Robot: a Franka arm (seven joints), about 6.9 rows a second.
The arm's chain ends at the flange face. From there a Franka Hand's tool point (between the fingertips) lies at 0.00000 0.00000 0.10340 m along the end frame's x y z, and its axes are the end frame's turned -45 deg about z.
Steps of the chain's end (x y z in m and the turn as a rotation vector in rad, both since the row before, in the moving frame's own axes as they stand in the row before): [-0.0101, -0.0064, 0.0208, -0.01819, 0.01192, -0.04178]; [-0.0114, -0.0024, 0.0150, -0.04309, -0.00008, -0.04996]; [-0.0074, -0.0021, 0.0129, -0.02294, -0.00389, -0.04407]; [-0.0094, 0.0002, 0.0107, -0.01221, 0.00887, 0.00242]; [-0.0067, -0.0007, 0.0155, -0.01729, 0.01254, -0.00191]
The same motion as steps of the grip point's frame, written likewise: [-0.0030, -0.0095, 0.0208, -0.02129, -0.00443, -0.04178]; [-0.0094, -0.0065, 0.0149, -0.03041, -0.03053, -0.04996]; [-0.0057, -0.0053, 0.0129, -0.01347, -0.01897, -0.04407]; [-0.0070, -0.0050, 0.0107, -0.01491, -0.00236, 0.00242]; [-0.0046, -0.0031, 0.0155, -0.02109, -0.00336, -0.00191]
